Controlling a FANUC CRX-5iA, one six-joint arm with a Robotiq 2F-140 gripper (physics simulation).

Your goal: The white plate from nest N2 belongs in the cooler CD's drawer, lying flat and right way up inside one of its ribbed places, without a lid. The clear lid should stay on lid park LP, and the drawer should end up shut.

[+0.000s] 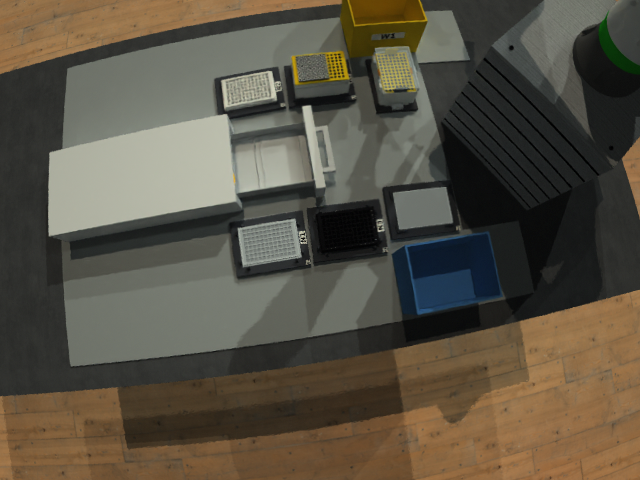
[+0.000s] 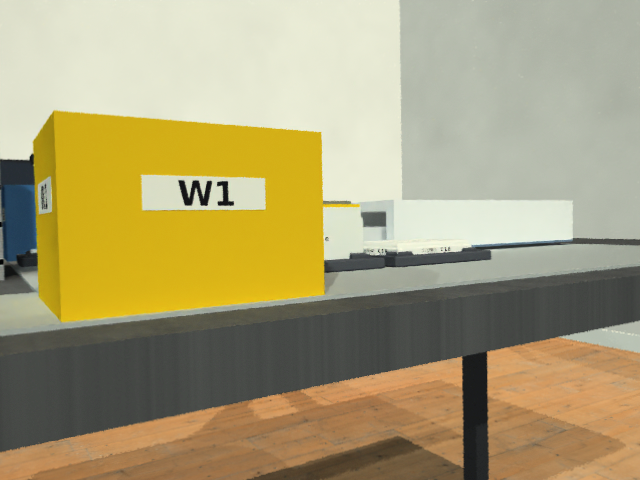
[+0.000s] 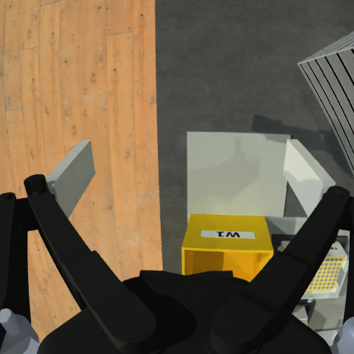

Labels:
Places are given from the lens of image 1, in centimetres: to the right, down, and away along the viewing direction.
cooler CD (image 1: 184, 171): -28, -14, 76
white plate (image 1: 256, 89): -15, -36, 87
black plate (image 1: 355, 228): 8, -2, 81
clear lid (image 1: 419, 208): 22, -7, 82
The marked spots on the clear lid and the white plate are 48 cm apart.

